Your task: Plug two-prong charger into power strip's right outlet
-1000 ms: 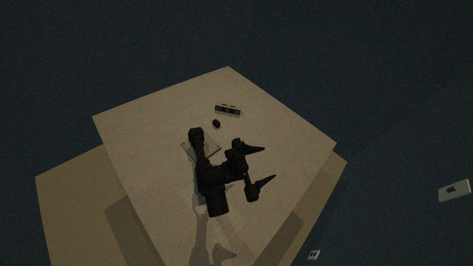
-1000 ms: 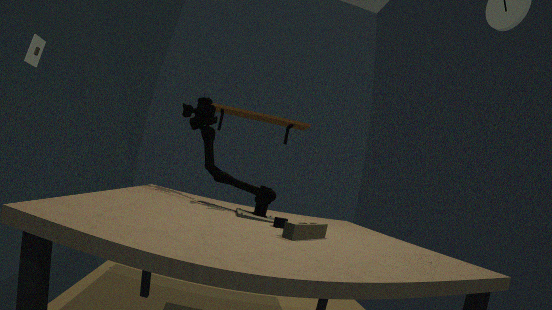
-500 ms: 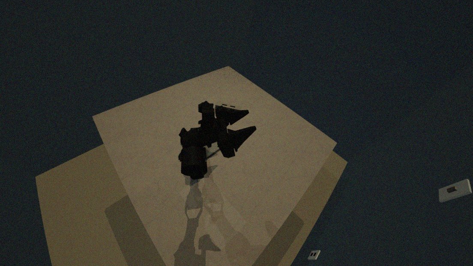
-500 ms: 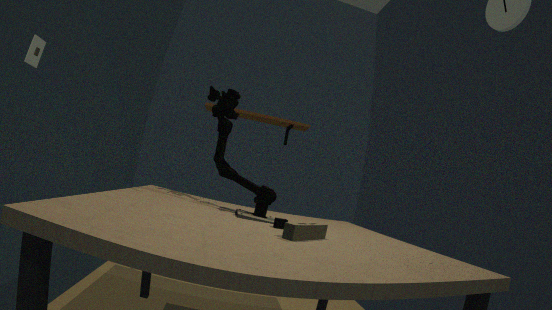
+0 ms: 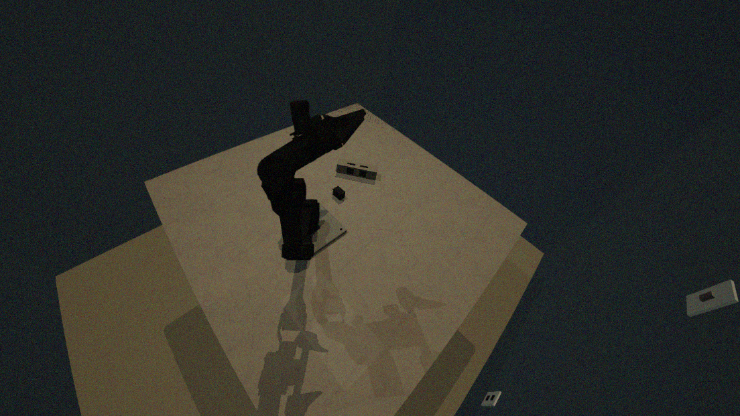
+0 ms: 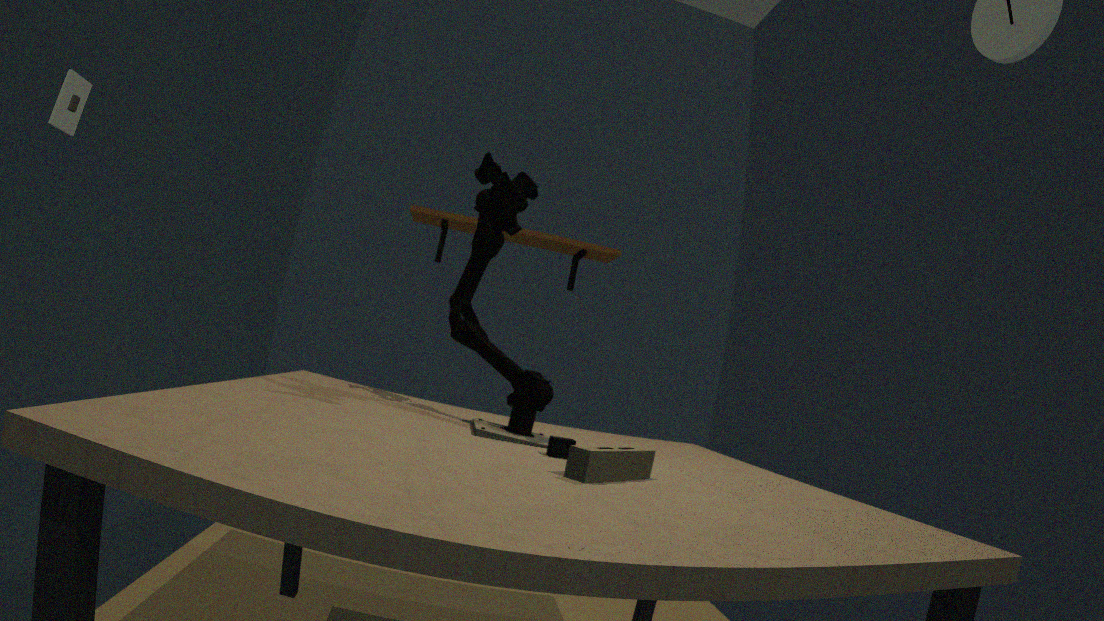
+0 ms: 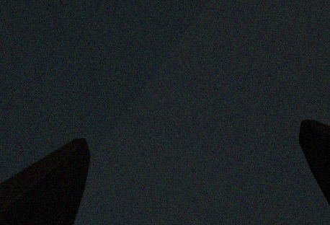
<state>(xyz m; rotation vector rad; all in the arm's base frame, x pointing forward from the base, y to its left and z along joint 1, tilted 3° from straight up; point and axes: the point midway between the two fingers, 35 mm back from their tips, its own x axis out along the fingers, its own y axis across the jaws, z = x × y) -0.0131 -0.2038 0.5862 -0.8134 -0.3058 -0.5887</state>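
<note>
Now: gripper tip 600 mm above the black two-prong charger, 250 mm to the right of it and 190 mm short of it.
</note>
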